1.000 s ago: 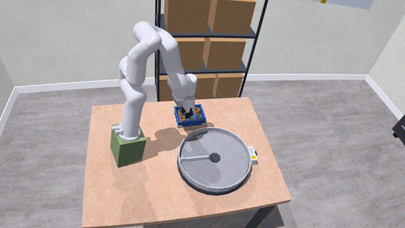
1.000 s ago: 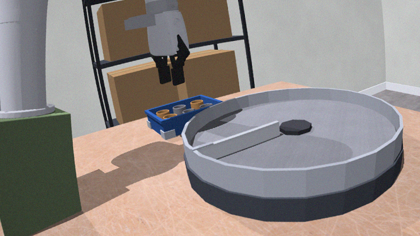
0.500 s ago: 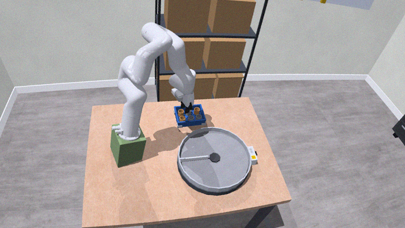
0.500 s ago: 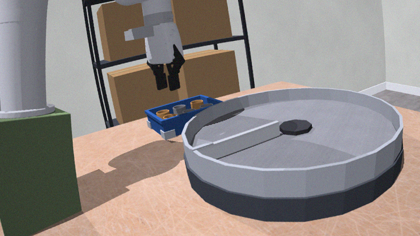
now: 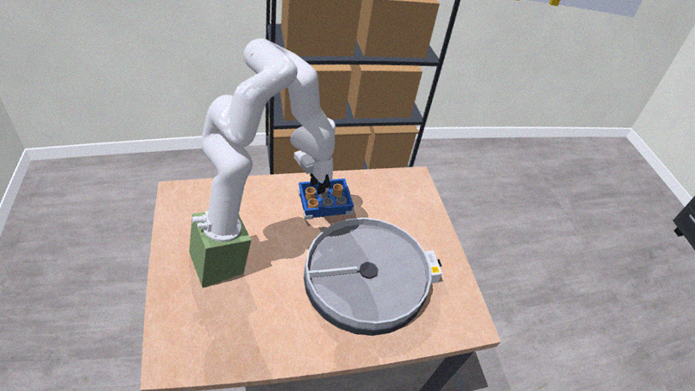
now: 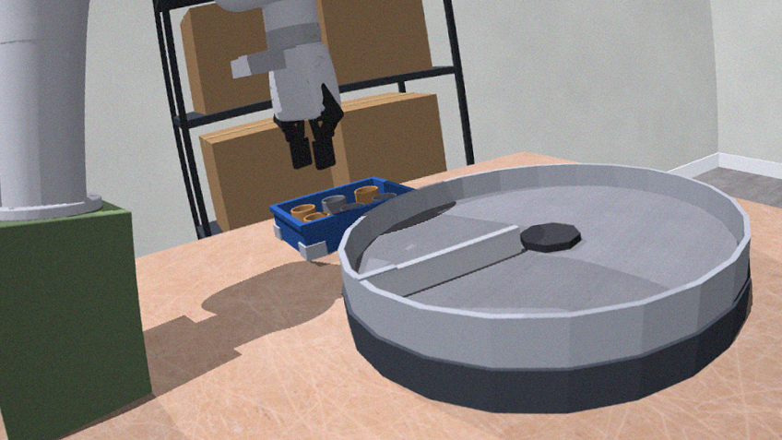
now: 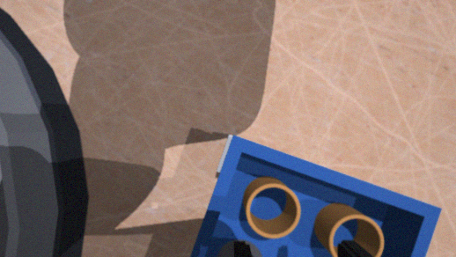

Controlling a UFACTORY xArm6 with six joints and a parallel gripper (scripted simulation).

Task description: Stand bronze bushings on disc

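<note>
Now: hand 11 cm above the blue crate, 5 cm short of it and 2 cm to the right of it. Round my hand: turntable disc 36 cm to the right, 8 cm below, 6 cm ahead.
</note>
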